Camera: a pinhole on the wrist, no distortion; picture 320 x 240 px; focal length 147.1 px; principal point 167.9 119.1 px. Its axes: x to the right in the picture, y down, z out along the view. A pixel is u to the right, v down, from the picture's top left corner.
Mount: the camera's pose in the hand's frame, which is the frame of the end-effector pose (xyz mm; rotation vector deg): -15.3 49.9 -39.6 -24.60 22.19 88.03
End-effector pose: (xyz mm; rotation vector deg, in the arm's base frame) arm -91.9 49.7 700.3 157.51 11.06 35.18
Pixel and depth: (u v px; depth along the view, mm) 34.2 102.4 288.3
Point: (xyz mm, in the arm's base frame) 62.5 -11.0 399.7
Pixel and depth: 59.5 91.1 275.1
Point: 65.8 -38.3 457.3
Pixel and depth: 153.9 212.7 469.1
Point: -204.4 -347.0 325.3
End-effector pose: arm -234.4 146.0 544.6 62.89 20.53 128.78
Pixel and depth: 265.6 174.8 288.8
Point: -227.4 -218.7 704.8
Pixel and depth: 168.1 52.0 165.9
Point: -231.3 74.5 709.1
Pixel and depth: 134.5 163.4 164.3
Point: -146.9 23.1 623.6
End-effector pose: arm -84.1 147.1 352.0 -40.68 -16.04 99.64
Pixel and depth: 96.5 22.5 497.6
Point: -505.7 490.9 619.1
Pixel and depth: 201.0 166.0 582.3
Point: -646.8 -119.1 490.7
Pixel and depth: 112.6 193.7 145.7
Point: -196.5 57.5 430.0
